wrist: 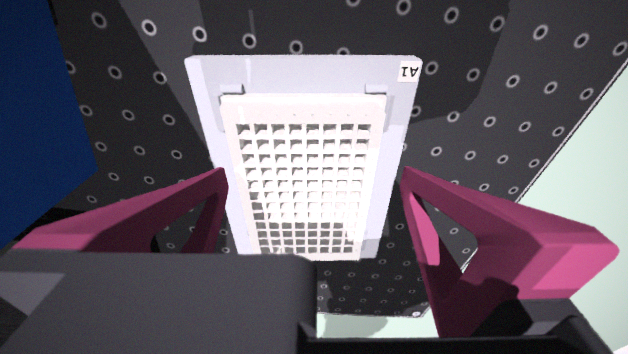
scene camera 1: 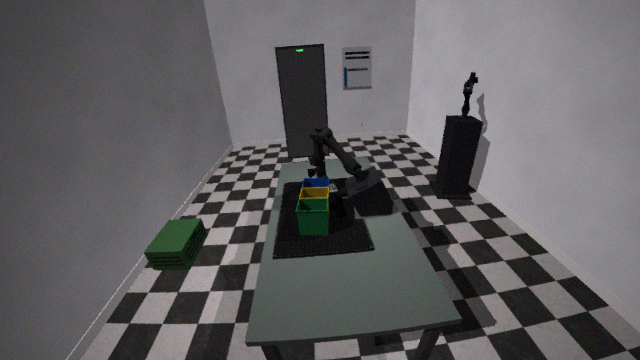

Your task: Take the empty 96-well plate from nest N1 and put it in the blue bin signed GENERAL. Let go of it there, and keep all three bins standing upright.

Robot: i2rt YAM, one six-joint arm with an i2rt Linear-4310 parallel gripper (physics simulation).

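Frame: origin at the arm's base, x left, y back, z up, level; metres.
Seen in the pictures: gripper, fingertip midpoint: (wrist: pixel 314 176); arm's base, link origin: (scene camera 1: pixel 362 180).
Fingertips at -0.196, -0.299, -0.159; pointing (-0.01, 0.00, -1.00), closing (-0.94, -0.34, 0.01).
Pixels of each thing's top centre, then the offset from my fingertips to it, as dx, dy, dz. Level surfaces: height alone.
- white 96-well plate, top centre: (wrist: pixel 305 201) -0.004, +0.027, -0.011
- pale nest, top centre: (wrist: pixel 305 191) -0.004, +0.027, -0.021
- blue bin, top centre: (scene camera 1: pixel 315 182) +0.206, -0.009, +0.143
- yellow bin, top centre: (scene camera 1: pixel 314 192) +0.338, +0.004, +0.143
- green bin, top centre: (scene camera 1: pixel 312 204) +0.471, +0.016, +0.143
- black perforated mat, surface height: dz -0.037
- table, surface height: dz -0.050
The white 96-well plate (wrist: pixel 305 175) sits in a pale nest (wrist: pixel 310 74) marked A1 in the wrist view. My gripper (wrist: pixel 314 176) is open, with its pink fingers apart on the left and right of the plate and nothing gripped. How high the fingertips are above the plate is hard to tell. The blue bin (scene camera 1: pixel 316 182) (wrist: pixel 40 120) stands upright behind the other bins in the scene view and at the left edge of the wrist view. Its sign does not show.
The yellow bin (scene camera 1: pixel 314 192) and the green bin (scene camera 1: pixel 313 222) stand upright in a row in front of the blue bin, on the black perforated mat (scene camera 1: pixel 345 244) on the table (scene camera 1: pixel 345 295). The arm's dark base block (scene camera 1: pixel 372 197) stands right of the bins.
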